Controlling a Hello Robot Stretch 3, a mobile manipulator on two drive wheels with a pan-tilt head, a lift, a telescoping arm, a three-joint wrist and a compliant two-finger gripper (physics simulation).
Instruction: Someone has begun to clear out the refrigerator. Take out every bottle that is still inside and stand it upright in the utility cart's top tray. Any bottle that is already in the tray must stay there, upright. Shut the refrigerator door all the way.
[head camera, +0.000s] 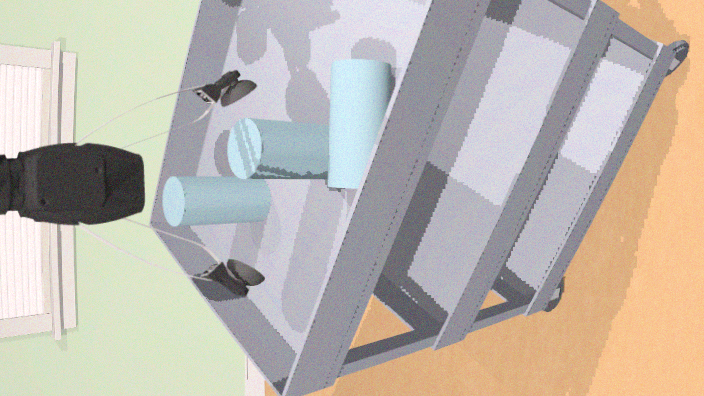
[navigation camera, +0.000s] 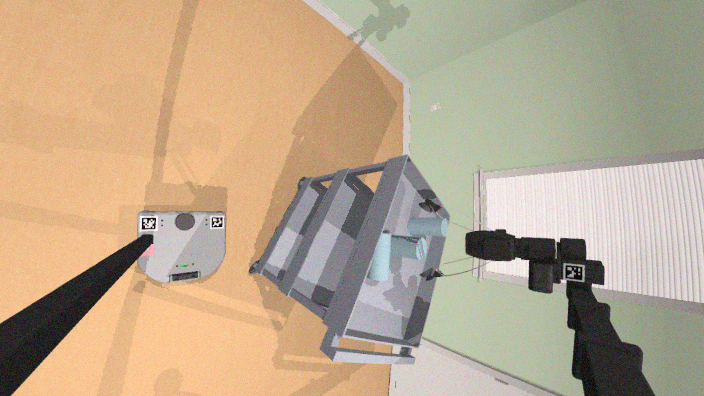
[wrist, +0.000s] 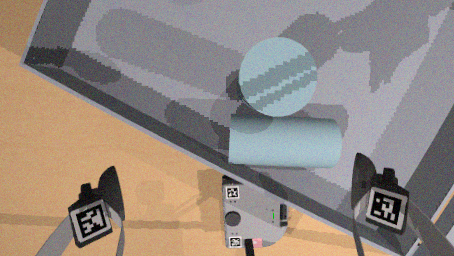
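Observation:
Three light blue bottles are in the utility cart's top tray (head camera: 385, 200) (navigation camera: 364, 250) (wrist: 125, 107). One bottle (head camera: 359, 125) (navigation camera: 380, 256) (wrist: 287, 141) lies on its side by the tray wall. A second bottle (head camera: 295, 150) (navigation camera: 407, 247) (wrist: 278, 76) stands upright close beside it; whether they touch is unclear. A third bottle (head camera: 220, 201) (navigation camera: 425, 227) stands upright near a tray corner and does not show in the wrist view. My gripper (head camera: 237, 182) (navigation camera: 431, 239) (wrist: 235, 180) is wide open and empty, above the tray's edge. The refrigerator is not identifiable.
The cart's lower shelves (head camera: 527, 125) (navigation camera: 317, 227) are below the tray. My base (navigation camera: 182, 245) (wrist: 260, 215) is on the orange floor beside the cart. A green wall with a white slatted panel (head camera: 22, 190) (navigation camera: 590, 215) is behind the cart.

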